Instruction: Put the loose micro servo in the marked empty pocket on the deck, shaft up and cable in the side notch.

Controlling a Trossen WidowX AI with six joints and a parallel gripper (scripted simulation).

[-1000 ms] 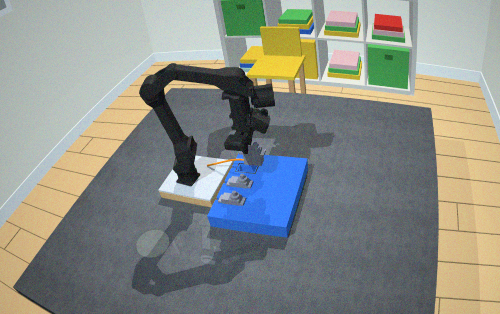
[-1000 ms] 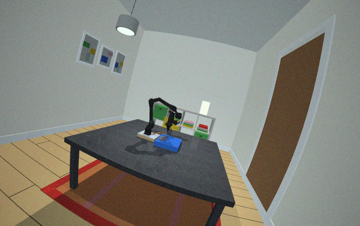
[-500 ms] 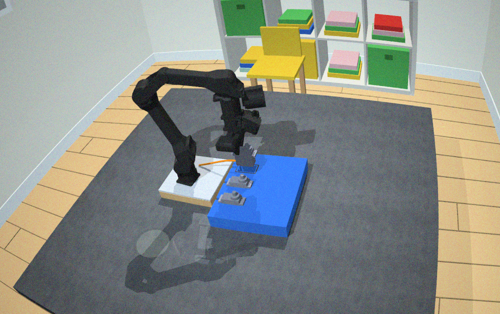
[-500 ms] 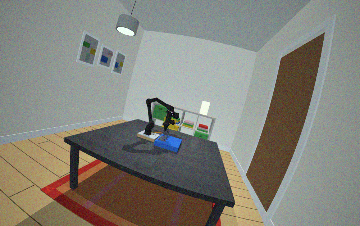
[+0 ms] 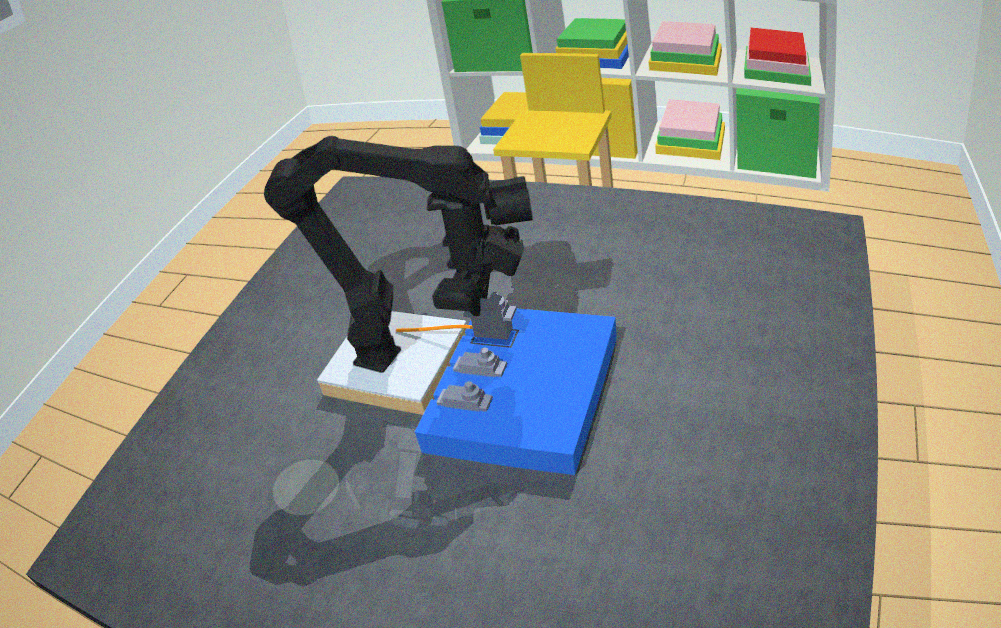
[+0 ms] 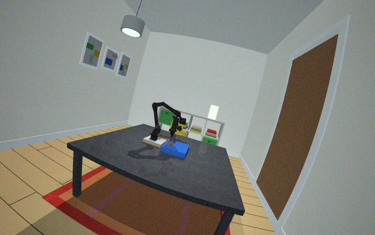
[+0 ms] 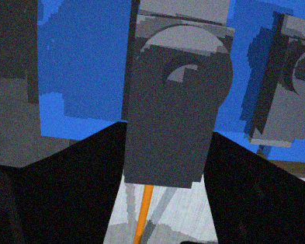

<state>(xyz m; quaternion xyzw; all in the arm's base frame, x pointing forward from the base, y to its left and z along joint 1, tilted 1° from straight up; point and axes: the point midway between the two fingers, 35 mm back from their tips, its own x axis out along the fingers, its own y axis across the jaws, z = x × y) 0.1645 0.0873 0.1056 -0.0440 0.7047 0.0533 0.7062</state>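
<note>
Right now the blue deck is 130 mm ahead of my gripper tip, 80 mm below it and 60 mm to the right of it.
</note>
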